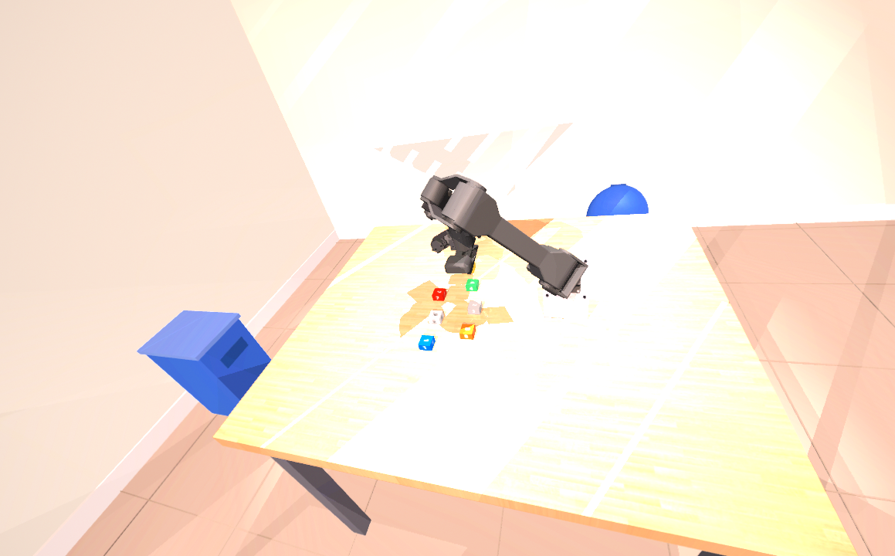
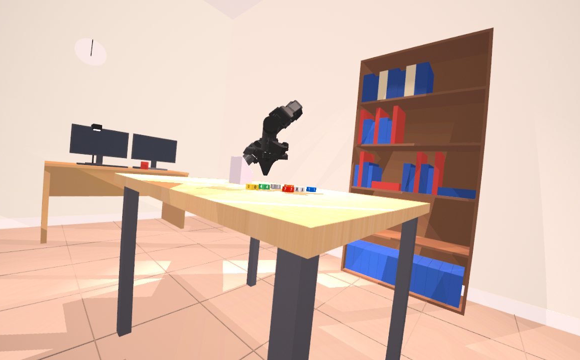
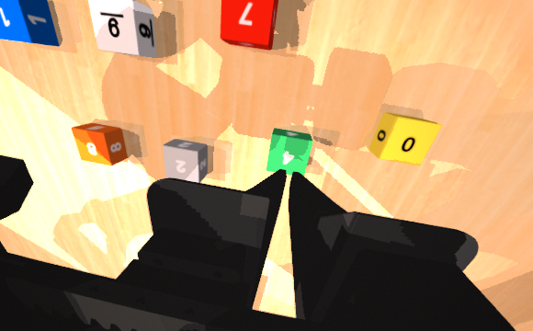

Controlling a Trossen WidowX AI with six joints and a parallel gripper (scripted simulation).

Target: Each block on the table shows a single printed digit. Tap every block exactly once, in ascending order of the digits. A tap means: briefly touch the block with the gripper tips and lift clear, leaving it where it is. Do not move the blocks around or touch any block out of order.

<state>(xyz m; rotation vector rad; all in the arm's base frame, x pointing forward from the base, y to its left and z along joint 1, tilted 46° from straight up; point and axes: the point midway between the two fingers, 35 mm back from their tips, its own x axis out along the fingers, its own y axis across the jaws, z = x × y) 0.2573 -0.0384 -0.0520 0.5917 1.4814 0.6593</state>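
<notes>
My gripper tip is 40 mm above the green block. From my gripper tip the other things lie so: red block 90 mm ahead, 50 mm to the left, 40 mm below; yellow block 30 mm ahead, 80 mm to the right, 40 mm below; white block 70 mm ahead, 140 mm to the left, 40 mm below.
</notes>
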